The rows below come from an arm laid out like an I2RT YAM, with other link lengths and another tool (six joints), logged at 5 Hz.
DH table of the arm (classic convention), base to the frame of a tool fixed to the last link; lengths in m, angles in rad. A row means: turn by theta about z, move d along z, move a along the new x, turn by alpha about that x. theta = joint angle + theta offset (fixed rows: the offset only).
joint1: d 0.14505, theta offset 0, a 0.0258, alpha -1.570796
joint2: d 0, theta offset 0, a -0.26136, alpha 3.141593
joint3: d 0, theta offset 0.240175, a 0.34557, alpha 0
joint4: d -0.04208, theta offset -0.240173, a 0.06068, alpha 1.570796
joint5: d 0.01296, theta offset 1.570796, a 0, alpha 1.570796
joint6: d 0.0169, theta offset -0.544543, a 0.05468, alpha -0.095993
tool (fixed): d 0.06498, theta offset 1.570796, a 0, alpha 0
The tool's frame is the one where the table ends.
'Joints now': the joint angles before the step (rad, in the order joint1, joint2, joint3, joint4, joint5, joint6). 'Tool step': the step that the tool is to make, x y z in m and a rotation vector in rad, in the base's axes. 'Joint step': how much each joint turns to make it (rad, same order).
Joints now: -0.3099, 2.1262, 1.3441, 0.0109, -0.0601, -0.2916
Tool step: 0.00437, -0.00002, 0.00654, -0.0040, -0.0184, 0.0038
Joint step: 0.0019, 0.0000, 0.0145, 0.0042, -0.0026, 0.0000
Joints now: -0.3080, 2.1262, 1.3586, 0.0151, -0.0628, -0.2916
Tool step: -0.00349, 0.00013, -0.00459, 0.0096, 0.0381, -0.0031
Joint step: -0.0012, -0.0001, 0.0000, -0.0393, 0.0031, -0.0004
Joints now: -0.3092, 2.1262, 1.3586, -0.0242, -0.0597, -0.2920
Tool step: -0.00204, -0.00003, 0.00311, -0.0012, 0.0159, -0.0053
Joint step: 0.0000, -0.0103, 0.0004, -0.0255, 0.0080, -0.0004
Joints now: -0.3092, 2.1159, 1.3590, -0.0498, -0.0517, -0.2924
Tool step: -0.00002, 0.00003, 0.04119, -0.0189, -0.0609, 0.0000
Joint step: 0.0000, -0.0775, 0.0000, -0.0137, -0.0004, 0.0004
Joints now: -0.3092, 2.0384, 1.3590, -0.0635, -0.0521, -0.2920
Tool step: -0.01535, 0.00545, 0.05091, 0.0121, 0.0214, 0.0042
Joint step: 0.0000, -0.1274, 0.0000, -0.1514, -0.0065, 0.0008
